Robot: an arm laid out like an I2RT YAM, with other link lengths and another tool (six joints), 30 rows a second.
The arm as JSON. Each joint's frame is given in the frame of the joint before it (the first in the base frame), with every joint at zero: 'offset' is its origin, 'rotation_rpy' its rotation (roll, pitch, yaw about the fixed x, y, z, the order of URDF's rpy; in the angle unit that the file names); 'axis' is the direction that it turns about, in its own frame. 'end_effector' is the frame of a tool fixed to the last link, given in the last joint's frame.
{
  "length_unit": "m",
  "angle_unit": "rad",
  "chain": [
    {
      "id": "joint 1",
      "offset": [
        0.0,
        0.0,
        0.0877
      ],
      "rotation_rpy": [
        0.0,
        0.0,
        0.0
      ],
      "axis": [
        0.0,
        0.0,
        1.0
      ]
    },
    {
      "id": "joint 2",
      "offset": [
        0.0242,
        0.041,
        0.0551
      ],
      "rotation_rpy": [
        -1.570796,
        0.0,
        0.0
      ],
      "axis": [
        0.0,
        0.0,
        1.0
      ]
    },
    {
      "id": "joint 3",
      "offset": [
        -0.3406,
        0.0,
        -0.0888
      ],
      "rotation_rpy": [
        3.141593,
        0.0,
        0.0
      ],
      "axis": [
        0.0,
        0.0,
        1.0
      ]
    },
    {
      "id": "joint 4",
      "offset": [
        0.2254,
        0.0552,
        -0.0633
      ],
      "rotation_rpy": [
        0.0,
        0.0,
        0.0
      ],
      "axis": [
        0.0,
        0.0,
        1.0
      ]
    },
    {
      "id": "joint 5",
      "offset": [
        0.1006,
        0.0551,
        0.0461
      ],
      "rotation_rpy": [
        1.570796,
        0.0,
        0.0
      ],
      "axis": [
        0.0,
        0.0,
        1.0
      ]
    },
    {
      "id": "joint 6",
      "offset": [
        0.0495,
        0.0,
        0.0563
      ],
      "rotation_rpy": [
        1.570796,
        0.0,
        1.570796
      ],
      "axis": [
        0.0,
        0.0,
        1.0
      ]
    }
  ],
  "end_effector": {
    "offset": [
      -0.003,
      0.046,
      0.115
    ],
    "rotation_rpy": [
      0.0,
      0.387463,
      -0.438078
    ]
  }
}
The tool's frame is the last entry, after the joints.
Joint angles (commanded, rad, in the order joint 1, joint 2, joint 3, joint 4, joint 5, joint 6), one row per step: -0.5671, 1.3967, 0.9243, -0.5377, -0.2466, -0.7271; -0.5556, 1.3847, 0.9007, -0.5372, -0.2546, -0.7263; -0.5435, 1.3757, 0.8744, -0.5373, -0.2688, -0.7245; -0.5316, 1.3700, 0.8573, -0.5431, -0.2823, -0.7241; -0.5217, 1.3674, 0.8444, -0.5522, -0.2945, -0.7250; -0.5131, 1.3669, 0.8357, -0.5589, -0.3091, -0.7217; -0.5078, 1.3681, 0.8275, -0.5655, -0.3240, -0.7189; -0.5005, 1.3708, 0.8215, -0.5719, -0.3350, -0.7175; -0.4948, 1.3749, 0.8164, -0.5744, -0.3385, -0.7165; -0.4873, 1.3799, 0.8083, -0.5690, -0.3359, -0.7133; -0.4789, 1.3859, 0.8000, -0.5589, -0.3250, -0.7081; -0.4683, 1.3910, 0.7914, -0.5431, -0.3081, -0.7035; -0.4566, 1.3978, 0.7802, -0.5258, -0.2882, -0.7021; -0.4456, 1.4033, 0.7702, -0.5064, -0.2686, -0.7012; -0.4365, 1.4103, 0.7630, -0.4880, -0.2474, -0.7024; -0.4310, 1.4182, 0.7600, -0.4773, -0.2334, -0.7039; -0.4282, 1.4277, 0.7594, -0.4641, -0.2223, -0.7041; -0.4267, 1.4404, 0.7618, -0.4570, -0.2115, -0.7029; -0.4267, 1.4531, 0.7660, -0.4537, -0.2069, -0.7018
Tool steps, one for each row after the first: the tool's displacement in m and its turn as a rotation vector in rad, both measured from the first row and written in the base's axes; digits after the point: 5 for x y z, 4 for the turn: -0.00361, 0.00792, -0.00447, 0.0121, 0.0057, 0.0151; -0.00760, 0.01731, -0.01059, 0.0326, 0.0141, 0.0330; -0.01063, 0.02565, -0.01506, 0.0517, 0.0229, 0.0513; -0.01378, 0.03293, -0.01918, 0.0703, 0.0342, 0.0678; -0.01542, 0.03944, -0.02213, 0.0906, 0.0407, 0.0806; -0.01742, 0.04510, -0.02522, 0.1116, 0.0479, 0.0903; -0.01884, 0.05018, -0.02795, 0.1284, 0.0563, 0.1012; -0.01990, 0.05312, -0.03055, 0.1376, 0.0651, 0.1073; -0.02031, 0.05516, -0.03377, 0.1411, 0.0734, 0.1105; -0.02023, 0.05571, -0.03711, 0.1373, 0.0825, 0.1091; -0.01908, 0.05521, -0.04001, 0.1253, 0.0887, 0.1078; -0.01844, 0.05462, -0.04395, 0.1105, 0.0984, 0.1088; -0.01702, 0.05351, -0.04701, 0.0934, 0.1038, 0.1097; -0.01531, 0.05138, -0.04962, 0.0738, 0.1093, 0.1097; -0.01406, 0.04976, -0.05169, 0.0619, 0.1154, 0.1098; -0.01166, 0.04743, -0.05321, 0.0516, 0.1173, 0.1074; -0.00996, 0.04517, -0.05513, 0.0452, 0.1245, 0.1027; -0.00836, 0.04364, -0.05682, 0.0446, 0.1310, 0.0996
